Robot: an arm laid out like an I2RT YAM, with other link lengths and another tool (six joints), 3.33 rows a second.
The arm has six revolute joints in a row. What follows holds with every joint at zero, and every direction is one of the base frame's. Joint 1 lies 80.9 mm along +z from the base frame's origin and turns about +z. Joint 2 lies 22.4 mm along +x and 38 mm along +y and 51 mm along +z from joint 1 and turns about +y. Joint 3 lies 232.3 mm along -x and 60.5 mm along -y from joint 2 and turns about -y. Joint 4 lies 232.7 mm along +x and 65.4 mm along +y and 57 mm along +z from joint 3 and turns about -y. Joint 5 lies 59.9 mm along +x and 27.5 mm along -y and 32.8 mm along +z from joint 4 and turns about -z. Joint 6 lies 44.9 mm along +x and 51 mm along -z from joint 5 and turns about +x. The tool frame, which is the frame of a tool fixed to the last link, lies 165 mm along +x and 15 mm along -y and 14 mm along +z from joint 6; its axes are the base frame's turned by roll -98.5, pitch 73.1 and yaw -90 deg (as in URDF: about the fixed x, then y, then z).
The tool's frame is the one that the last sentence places.
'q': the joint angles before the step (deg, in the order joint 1, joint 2, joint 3, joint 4, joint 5, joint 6). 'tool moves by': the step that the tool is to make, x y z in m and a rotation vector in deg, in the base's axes. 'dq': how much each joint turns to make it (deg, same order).
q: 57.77, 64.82, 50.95, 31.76, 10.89, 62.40
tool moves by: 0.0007, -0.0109, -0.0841, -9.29, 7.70, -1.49
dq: -0.09, -3.38, -8.54, -7.06, 1.69, 1.25
